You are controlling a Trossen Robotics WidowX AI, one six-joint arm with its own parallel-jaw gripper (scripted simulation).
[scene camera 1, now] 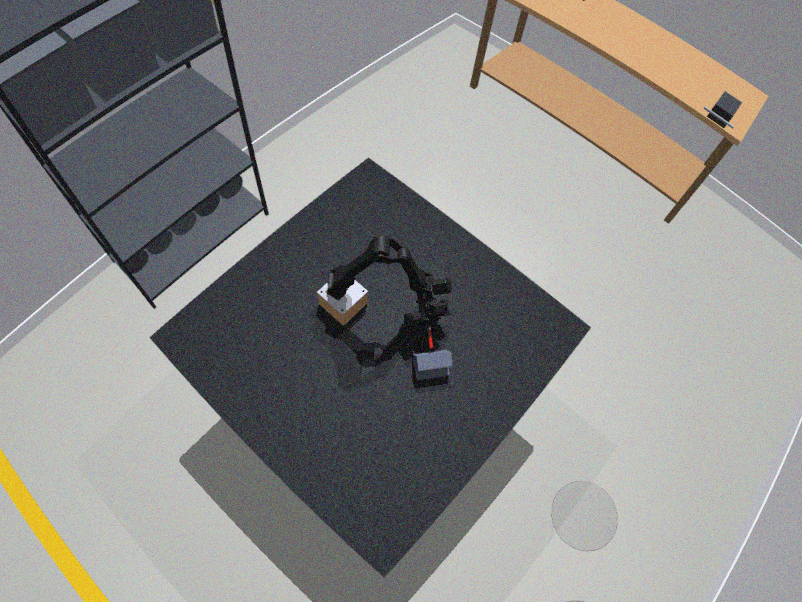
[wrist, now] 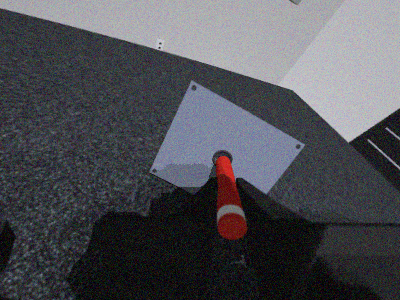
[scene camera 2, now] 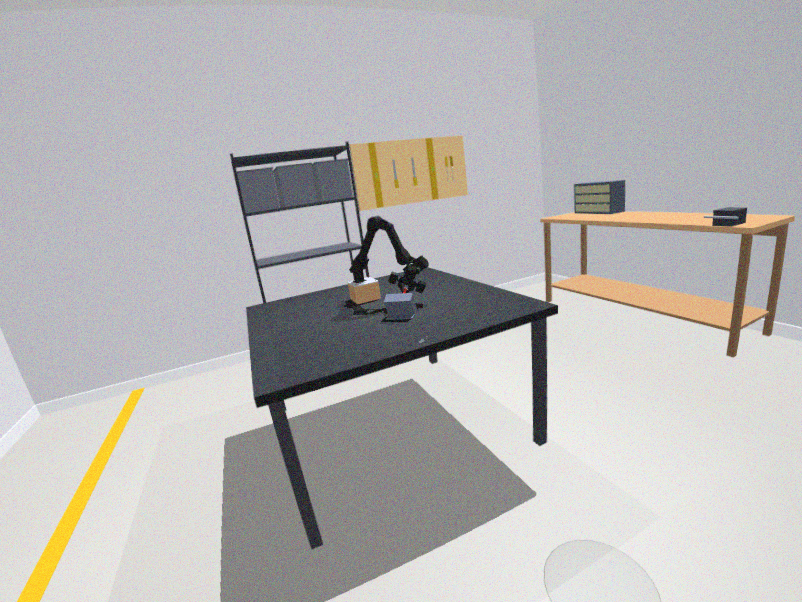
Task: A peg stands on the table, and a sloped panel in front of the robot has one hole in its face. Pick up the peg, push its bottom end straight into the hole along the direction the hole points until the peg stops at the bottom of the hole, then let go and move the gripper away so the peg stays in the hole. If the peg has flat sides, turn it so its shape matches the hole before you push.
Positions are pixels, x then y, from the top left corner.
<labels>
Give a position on a red peg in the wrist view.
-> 231,220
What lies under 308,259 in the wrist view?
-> My gripper.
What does my gripper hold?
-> A red peg.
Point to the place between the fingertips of my gripper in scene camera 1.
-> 430,337
</labels>
